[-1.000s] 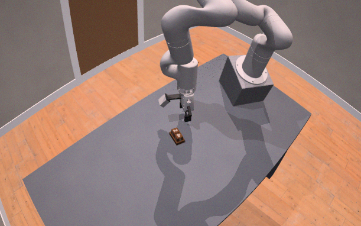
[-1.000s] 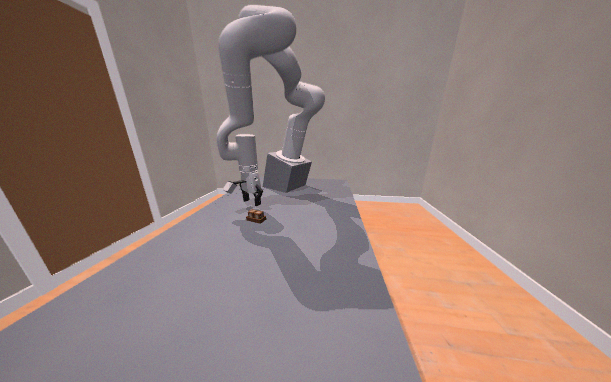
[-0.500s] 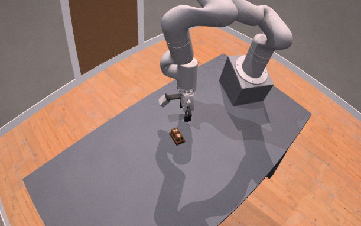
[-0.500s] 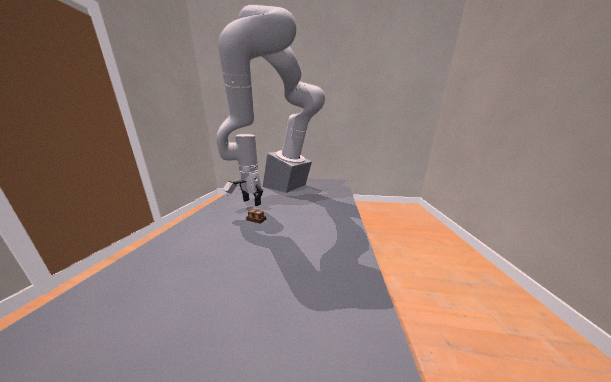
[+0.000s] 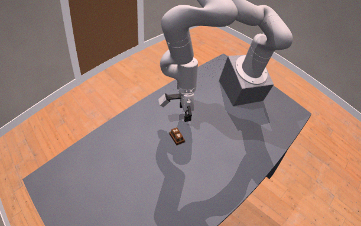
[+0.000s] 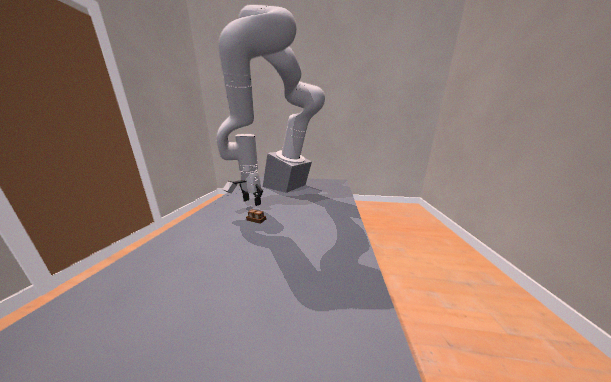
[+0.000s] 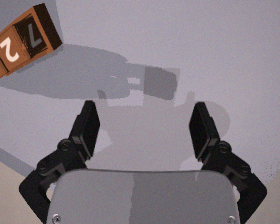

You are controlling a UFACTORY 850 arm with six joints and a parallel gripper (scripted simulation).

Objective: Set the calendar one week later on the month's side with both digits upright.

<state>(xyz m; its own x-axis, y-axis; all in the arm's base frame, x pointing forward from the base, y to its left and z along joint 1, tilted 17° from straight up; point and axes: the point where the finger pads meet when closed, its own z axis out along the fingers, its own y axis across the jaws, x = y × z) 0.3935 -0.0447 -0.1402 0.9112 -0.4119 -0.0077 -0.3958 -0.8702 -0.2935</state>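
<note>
The number cube lies 11 cm ahead of my hand, 6 cm to the left of it and 1 cm below it. Round my hand: brown wooden calendar tray: 11 cm ahead, 8 cm to the left, 3 cm below.
</note>
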